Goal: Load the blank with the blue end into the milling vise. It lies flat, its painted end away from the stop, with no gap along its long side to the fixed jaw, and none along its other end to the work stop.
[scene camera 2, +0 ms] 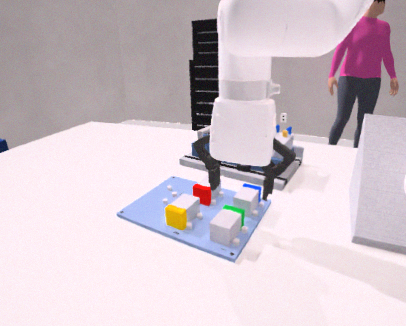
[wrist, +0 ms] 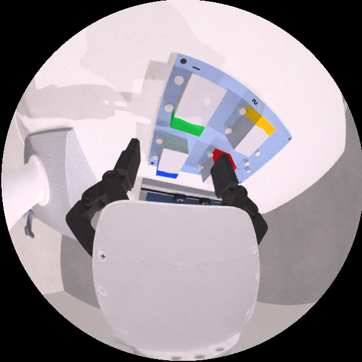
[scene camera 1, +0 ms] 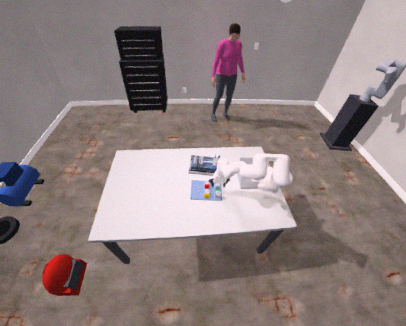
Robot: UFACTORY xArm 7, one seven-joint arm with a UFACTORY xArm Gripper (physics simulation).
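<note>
The blank with the blue end (scene camera 2: 245,200) (wrist: 172,161) lies on the light-blue board (scene camera 1: 197,194) (scene camera 2: 145,210) (wrist: 220,118), its blue end toward the milling vise. My gripper (scene camera 1: 220,183) (scene camera 2: 241,193) (wrist: 179,154) is open and empty, low over the vise side of the board. In the wrist view its fingers stand wide on either side of this blank, one near the blank with the red end. The milling vise (scene camera 1: 202,165) (scene camera 2: 192,162) (wrist: 165,185) stands behind the board; the arm hides much of it, and its jaws and stop are not clear.
The red-ended blank (scene camera 2: 202,194) (wrist: 220,156), green-ended blank (scene camera 2: 225,227) (wrist: 201,101) and yellow-ended blank (scene camera 2: 176,217) (wrist: 260,121) are on the board among small white pegs. A grey block (scene camera 2: 382,185) (wrist: 50,165) stands by the arm's base.
</note>
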